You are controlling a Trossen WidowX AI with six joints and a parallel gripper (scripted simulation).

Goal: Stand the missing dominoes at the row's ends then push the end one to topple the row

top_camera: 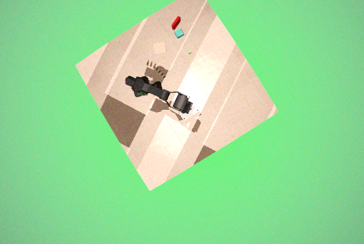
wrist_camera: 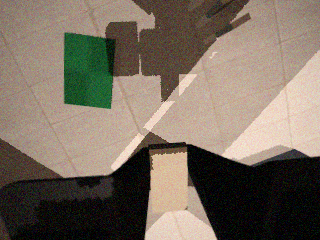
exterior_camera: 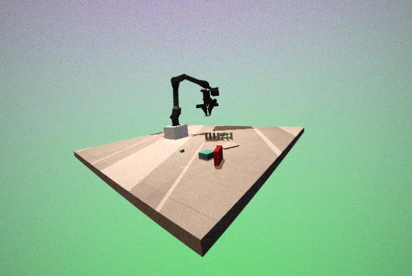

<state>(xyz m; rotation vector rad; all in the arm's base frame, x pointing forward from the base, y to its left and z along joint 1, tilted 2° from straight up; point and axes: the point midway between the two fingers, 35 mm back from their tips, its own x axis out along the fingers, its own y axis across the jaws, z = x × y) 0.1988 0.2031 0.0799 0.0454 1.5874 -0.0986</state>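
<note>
My gripper tip is 16 cm above the flat green patch, 9 cm to the right of it and 7 cm short of it. The rest, counted from my gripper tip: tiny green piece 39 cm to the right, 22 cm ahead, 15 cm below; teal block 41 cm ahead, 36 cm to the right, 15 cm below; red block 50 cm ahead, 36 cm to the right, 13 cm below.
</note>
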